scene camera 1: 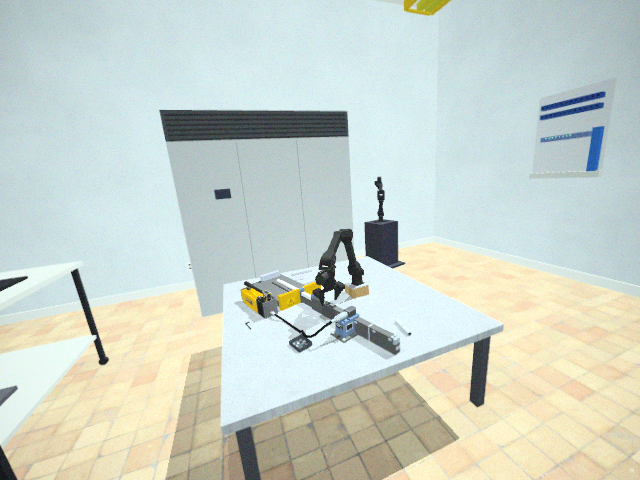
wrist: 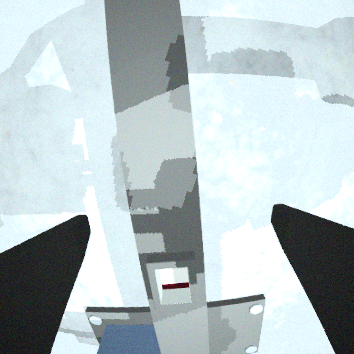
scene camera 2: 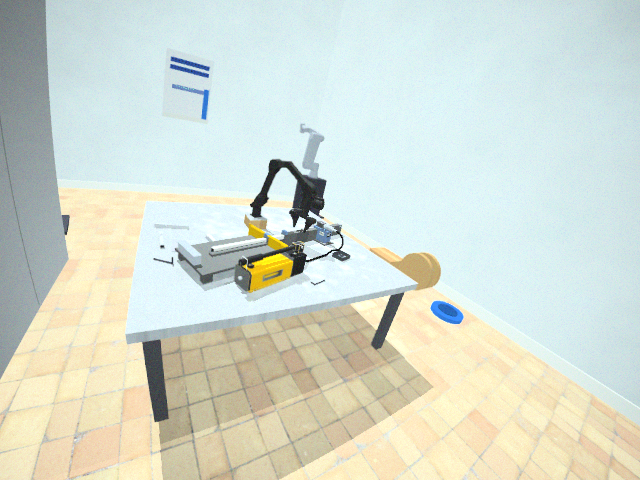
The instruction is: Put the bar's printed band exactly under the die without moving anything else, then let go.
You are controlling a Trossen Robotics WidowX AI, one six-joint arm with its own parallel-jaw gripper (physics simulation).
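Frame: origin at the arm's base, x ahead, y left, z up, level; centimetres.
Seen in the pictures: gripper, fingertip midpoint: [scene camera 1: 328,302] [wrist: 180,219] [scene camera 2: 298,230]; arm's base at its link origin: [scene camera 1: 357,283] [scene camera 2: 256,215].
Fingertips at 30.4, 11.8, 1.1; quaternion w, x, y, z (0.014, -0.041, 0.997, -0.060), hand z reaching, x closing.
Offsets run from my fingertips to a thing's top centre, as dx, dy, dz. "pt": to the spot under its first point.
The white bar @[pt +7.3, -43.7, -1.4] [scene camera 1: 285,284] [scene camera 2: 240,244] lies along the dark machine bed and reaches a blue collar @[pt +5.7, -25.6, +0.0] [scene camera 2: 267,237] at the yellow guard. A grey beam [scene camera 1: 381,336] [wrist: 147,50] continues past the blue unit @[pt +6.5, +22.4, -1.1] [scene camera 1: 343,326] [scene camera 2: 323,234] [wrist: 127,341]. In the wrist view a white surface [wrist: 175,297] with a dark red stripe @[pt +0.1, +4.8, -0.9] [wrist: 175,286] across it shows in an opening on the beam, near the blue unit's plate. I cannot tell the die apart. My gripper [scene camera 1: 329,299] [scene camera 2: 300,227] [wrist: 180,219] is open and empty above the beam, one finger on each side; its exact height is unclear.
Yellow guards @[pt +14.4, -23.2, -2.3] [scene camera 1: 288,299] and a yellow-bodied device @[pt +34.5, -42.7, -1.2] [scene camera 2: 268,272] stand by the machine bed. A black cable @[pt +22.6, -5.2, -6.7] [scene camera 1: 289,323] runs between the device, a small black pad @[pt +24.8, +11.9, -7.7] [scene camera 1: 300,342] [scene camera 2: 340,255] and the blue unit. A white tube @[-21.3, +33.5, -5.9] [scene camera 1: 402,328] and hex keys @[+40.3, -18.9, -7.3] [scene camera 2: 317,282] lie on the table.
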